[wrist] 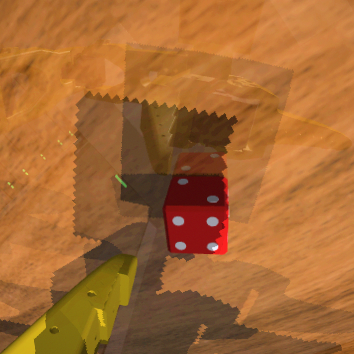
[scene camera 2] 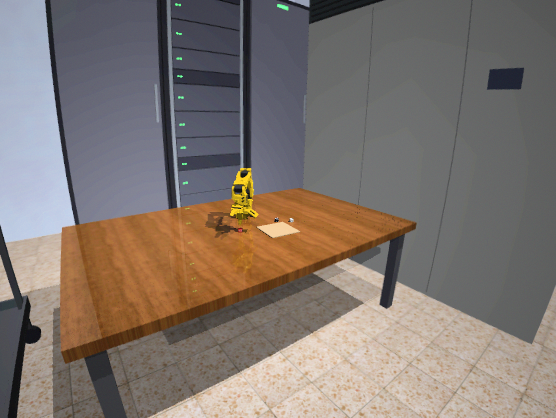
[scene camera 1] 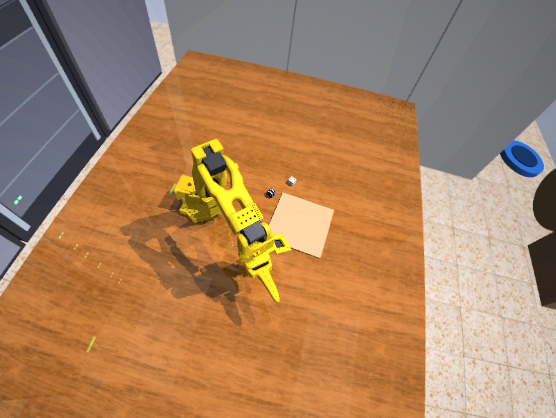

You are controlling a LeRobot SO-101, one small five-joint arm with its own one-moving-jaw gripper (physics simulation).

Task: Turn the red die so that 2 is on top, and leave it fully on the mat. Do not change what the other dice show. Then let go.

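Places are measured from the arm's base along level axes (x ahead, y left, z up), in metres.
Pixels of known places: end effector, tool point: (wrist: 133, 274) (scene camera 2: 239, 224) (scene camera 1: 249, 263); arm's base, origin of the base link: (scene camera 2: 247, 216) (scene camera 1: 210, 205).
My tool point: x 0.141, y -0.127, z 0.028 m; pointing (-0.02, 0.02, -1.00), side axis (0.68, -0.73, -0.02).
For each thing: its top centre in the pictures, then the offset to it from my tool point. Level surfaces: height alone.
- red die, middle of its top: (wrist: 195, 234) (scene camera 2: 240, 228) dx +0.013, dy -0.005, dz -0.011 m
- tan mat, middle of its top: (scene camera 1: 300, 223) (scene camera 2: 277, 229) dx +0.088, dy +0.142, dz -0.024 m
- dark die, middle of its top: (scene camera 1: 271, 191) (scene camera 2: 276, 218) dx -0.004, dy +0.205, dz -0.011 m
- white die, middle of its top: (scene camera 1: 292, 179) (scene camera 2: 291, 218) dx +0.040, dy +0.259, dz -0.011 m
- brown table, its level: dz -0.027 m
The red die (scene camera 2: 240, 230) (wrist: 197, 225) stands flat on the table, off the mat, left of it in scene camera 2. In the wrist view its upper face shows 4 and the side face towards the top of the picture shows 2. It is hidden behind the arm in scene camera 1. The tan mat (scene camera 1: 305, 225) (scene camera 2: 278, 230) lies flat beside the arm. My gripper (scene camera 1: 283, 274) (scene camera 2: 244, 217) is fully open and empty, above the table near the red die. One notched jaw (wrist: 95, 300) shows in the wrist view, to the lower left of the die and apart from it.
A dark die (scene camera 1: 270, 192) (scene camera 2: 276, 220) and a white die (scene camera 1: 292, 181) (scene camera 2: 291, 220) stand on the table near the mat's edge, off the mat. Their pips are too small to read. The brown table (scene camera 1: 350, 325) (scene camera 2: 150, 280) carries the arm, with grey cabinets beyond it.
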